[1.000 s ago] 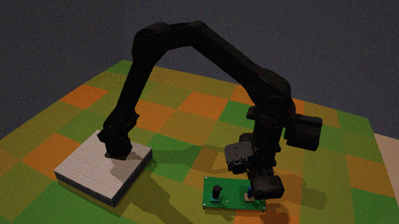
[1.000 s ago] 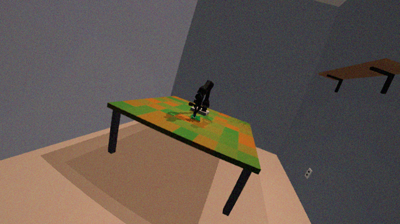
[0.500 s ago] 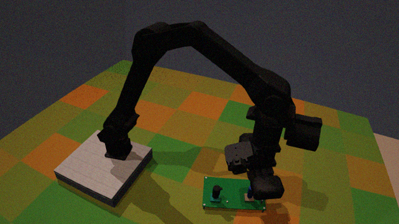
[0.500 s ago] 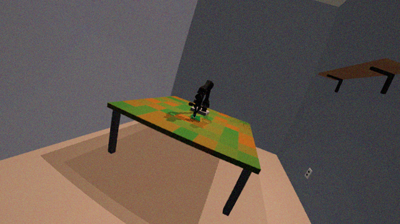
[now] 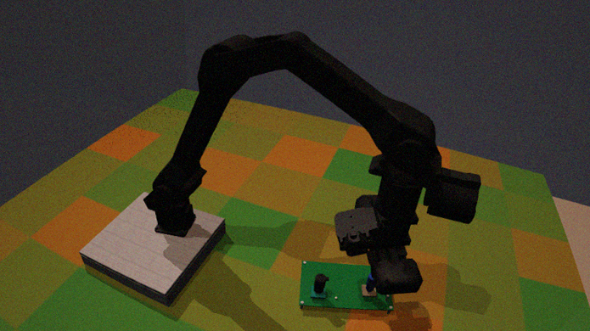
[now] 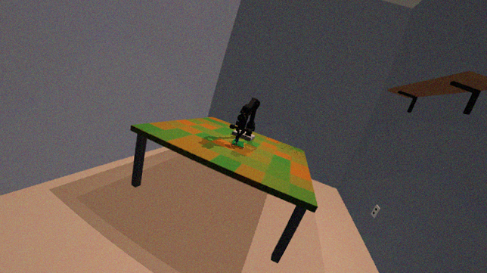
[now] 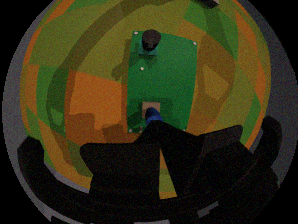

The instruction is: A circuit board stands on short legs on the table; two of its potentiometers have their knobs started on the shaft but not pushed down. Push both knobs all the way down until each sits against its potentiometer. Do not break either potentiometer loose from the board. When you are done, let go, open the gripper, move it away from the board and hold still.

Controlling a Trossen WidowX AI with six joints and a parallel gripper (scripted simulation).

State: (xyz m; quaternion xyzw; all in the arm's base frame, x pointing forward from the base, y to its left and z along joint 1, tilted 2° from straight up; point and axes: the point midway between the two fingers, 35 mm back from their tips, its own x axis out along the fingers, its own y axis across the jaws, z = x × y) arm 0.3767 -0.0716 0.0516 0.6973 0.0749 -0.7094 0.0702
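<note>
The blue knob lies 1 cm below my gripper tip. Also, from my gripper tip: black knob (9 cm behind, 2 cm to the right, 2 cm below).
</note>
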